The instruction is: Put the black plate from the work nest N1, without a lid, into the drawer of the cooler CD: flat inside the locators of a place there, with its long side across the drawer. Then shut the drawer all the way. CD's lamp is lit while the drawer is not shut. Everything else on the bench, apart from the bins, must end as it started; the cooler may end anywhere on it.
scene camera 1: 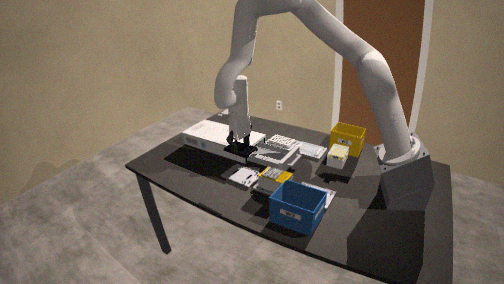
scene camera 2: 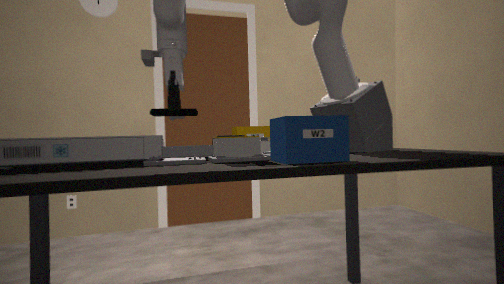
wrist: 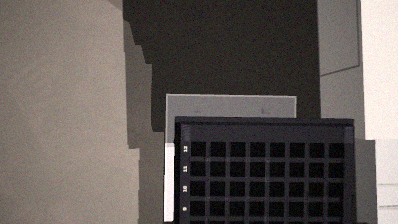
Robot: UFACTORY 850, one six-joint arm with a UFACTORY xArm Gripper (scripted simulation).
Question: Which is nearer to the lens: the cooler CD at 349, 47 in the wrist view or the black plate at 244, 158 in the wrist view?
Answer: The black plate.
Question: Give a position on a yellow bin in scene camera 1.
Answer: At 337, 136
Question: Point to a cooler CD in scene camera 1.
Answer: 209, 136
